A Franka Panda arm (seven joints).
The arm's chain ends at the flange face. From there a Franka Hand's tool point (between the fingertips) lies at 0.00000 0.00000 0.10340 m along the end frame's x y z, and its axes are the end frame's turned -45 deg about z.
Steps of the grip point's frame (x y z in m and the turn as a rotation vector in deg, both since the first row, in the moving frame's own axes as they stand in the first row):
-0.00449 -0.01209 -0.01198 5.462 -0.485 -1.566
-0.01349 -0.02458 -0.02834 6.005 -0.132 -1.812
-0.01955 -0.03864 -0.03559 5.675 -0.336 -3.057
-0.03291 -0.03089 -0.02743 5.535 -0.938 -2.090
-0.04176 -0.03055 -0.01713 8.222 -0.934 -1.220
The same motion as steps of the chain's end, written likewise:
-0.00406 0.00086 -0.01151 3.519 -4.205 -1.566
-0.01899 -0.00049 -0.02777 4.153 -4.340 -1.812
-0.03331 -0.00690 -0.03508 3.775 -4.250 -3.057
-0.03676 0.00713 -0.02693 3.251 -4.577 -2.090
-0.03939 0.01707 -0.01605 5.153 -6.474 -1.220

